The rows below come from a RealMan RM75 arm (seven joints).
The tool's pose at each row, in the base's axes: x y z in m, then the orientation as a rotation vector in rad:
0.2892 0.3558 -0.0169 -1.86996 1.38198 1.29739
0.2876 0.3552 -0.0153 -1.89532 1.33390 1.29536
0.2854 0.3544 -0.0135 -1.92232 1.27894 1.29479
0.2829 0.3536 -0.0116 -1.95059 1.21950 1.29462
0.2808 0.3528 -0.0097 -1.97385 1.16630 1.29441
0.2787 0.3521 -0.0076 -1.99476 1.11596 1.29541
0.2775 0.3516 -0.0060 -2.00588 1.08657 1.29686
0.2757 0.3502 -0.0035 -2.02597 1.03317 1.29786
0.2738 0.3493 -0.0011 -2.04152 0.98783 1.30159
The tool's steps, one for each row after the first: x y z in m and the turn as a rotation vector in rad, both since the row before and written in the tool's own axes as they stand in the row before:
-0.0012 0.0019 -0.0005 -0.01588 -0.00180 -0.03674
-0.0014 0.0025 -0.0005 -0.01897 -0.00332 -0.04083
-0.0016 0.0028 -0.0004 -0.02126 -0.00371 -0.04347
-0.0017 0.0024 -0.0005 -0.01861 -0.00407 -0.03844
-0.0020 0.0023 -0.0004 -0.01842 -0.00455 -0.03554
-0.0015 0.0013 -0.0005 -0.01091 -0.00347 -0.02025
-0.0022 0.0023 -0.0012 -0.01941 -0.00544 -0.03713
-0.0024 0.0020 -0.0007 -0.01782 -0.00636 -0.03012

